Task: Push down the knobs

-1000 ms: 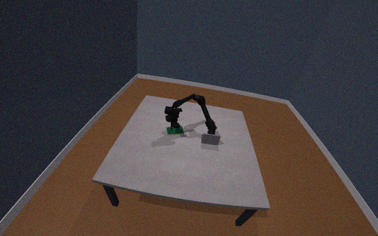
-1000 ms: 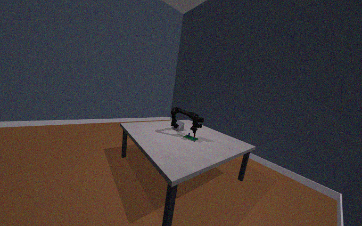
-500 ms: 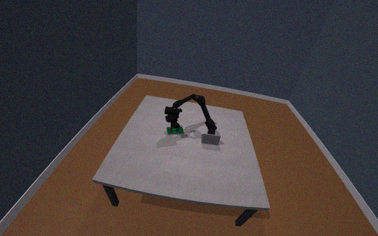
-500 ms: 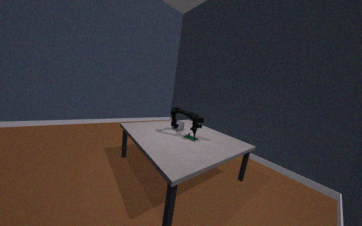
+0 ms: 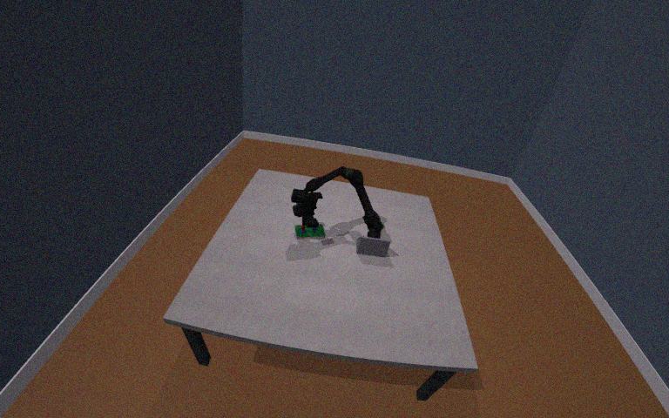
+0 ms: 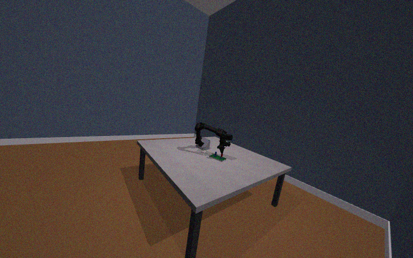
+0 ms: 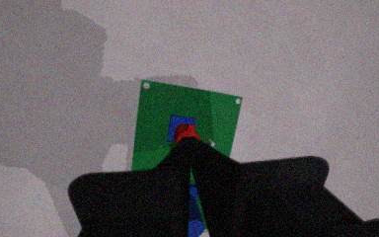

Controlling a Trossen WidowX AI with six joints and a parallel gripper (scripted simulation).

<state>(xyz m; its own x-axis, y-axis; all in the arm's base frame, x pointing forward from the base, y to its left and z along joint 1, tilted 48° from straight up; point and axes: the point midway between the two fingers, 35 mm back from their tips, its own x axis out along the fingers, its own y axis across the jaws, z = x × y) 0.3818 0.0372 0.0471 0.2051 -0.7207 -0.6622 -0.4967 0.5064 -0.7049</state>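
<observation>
My gripper tip is now 1 cm above the red knob. The rest, counted from my gripper tip: blue knob: 6 cm behind, 4 cm to the right, 1 cm below.
</observation>
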